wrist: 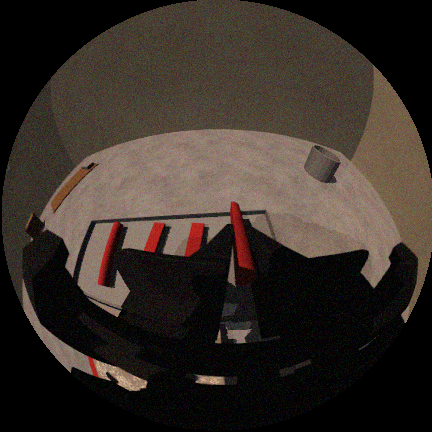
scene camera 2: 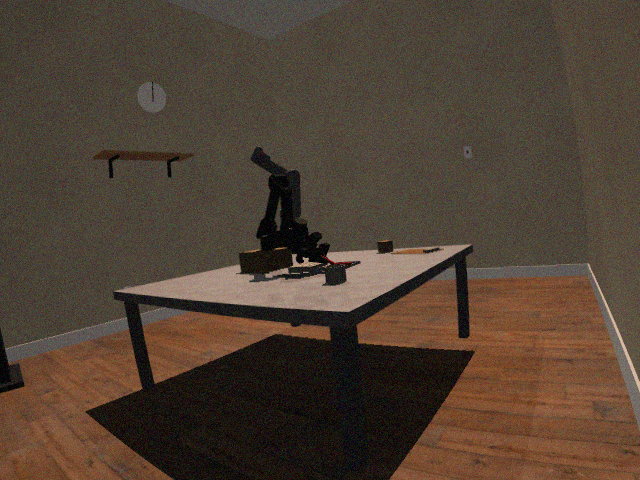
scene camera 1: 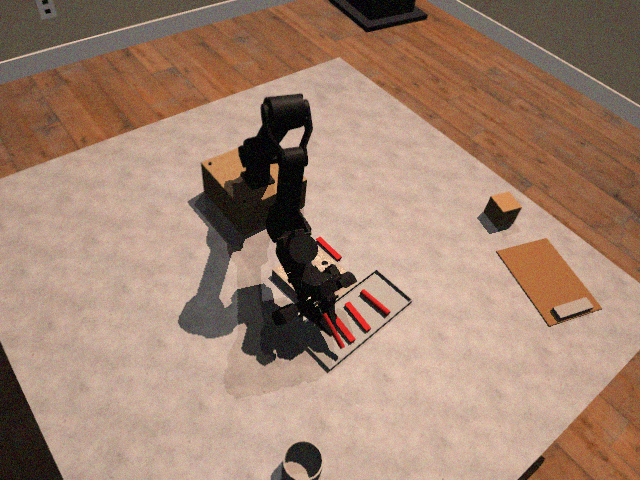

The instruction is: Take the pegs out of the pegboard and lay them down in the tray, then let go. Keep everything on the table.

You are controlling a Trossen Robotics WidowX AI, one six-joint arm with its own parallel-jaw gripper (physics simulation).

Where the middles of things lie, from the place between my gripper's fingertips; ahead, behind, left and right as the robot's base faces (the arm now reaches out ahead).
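Labels:
Relative to the grey tray (scene camera 1: 325, 348), my hand is 8 cm to the right of it, 3 cm past it and 5 cm above it. Counted from my hand: small brown cube (scene camera 1: 502, 209), 60 cm to the left, 11 cm behind, 1 cm below; flat brown board (scene camera 1: 555, 290), 57 cm to the left, 10 cm ahead, 3 cm below; grey cup (wrist: 321, 163), 18 cm to the right, 19 cm ahead, 1 cm below.

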